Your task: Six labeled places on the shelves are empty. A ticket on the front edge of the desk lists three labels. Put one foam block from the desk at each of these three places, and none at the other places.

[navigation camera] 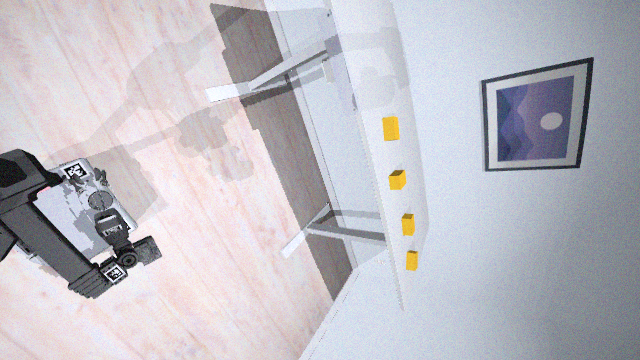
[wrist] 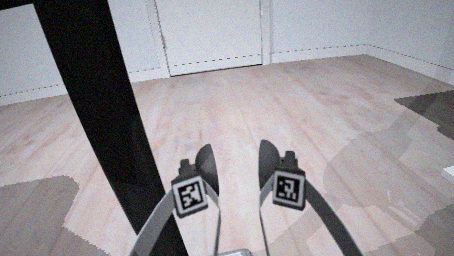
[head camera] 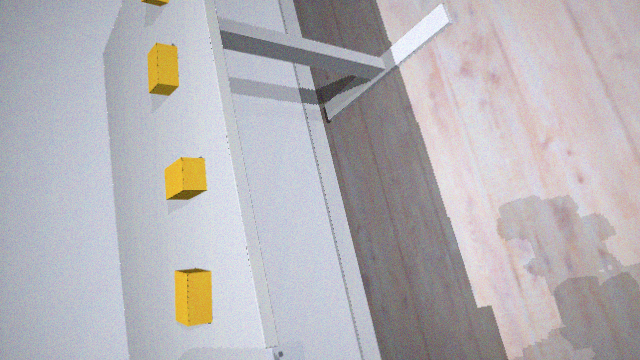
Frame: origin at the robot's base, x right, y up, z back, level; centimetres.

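Seen in the pictures: gripper, fingertip midpoint: [navigation camera: 85,170]; robot's base, link origin: [navigation camera: 100,199].
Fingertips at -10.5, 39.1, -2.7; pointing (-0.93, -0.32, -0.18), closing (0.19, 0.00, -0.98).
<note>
Pixels of each thing's middle, then the offset from my fingertips to it, as dx, dy, dz. Level surfaces: height alone.
- white desk, surface height: dy +55.9
- third block, body centre: [head camera: 193,296] [navigation camera: 391,129] +29.1, +58.2, -80.6
- farthest block, body centre: [navigation camera: 412,260] +99.4, +58.2, -74.1
- pale panel, body centre: [navigation camera: 335,67] +1.1, +51.5, -62.7
Yellow foam blocks stand apart in a row on the white desk [head camera: 200,125] [navigation camera: 412,160]. In the head view a block [head camera: 163,69] is high, another block [head camera: 186,178] is in the middle, a third block [head camera: 194,297] is low, and part of one more shows at the top edge. The navigation view shows the row too, from the nearest block [navigation camera: 391,128] to the farthest block [navigation camera: 412,260]. A pale panel [navigation camera: 344,75] is on the desk's front edge; no lettering is readable. My gripper [wrist: 237,159] [navigation camera: 90,179] is open and empty, over the base and away from the desk. The shelves do not show.
The desk's splayed legs show as a near foot [navigation camera: 227,94] and a far foot [navigation camera: 295,245] [head camera: 420,35] on the wooden floor. A framed picture [navigation camera: 537,117] hangs on the wall behind. My black mast [wrist: 100,95] crosses the wrist view's left; a door [wrist: 210,35] stands beyond.
</note>
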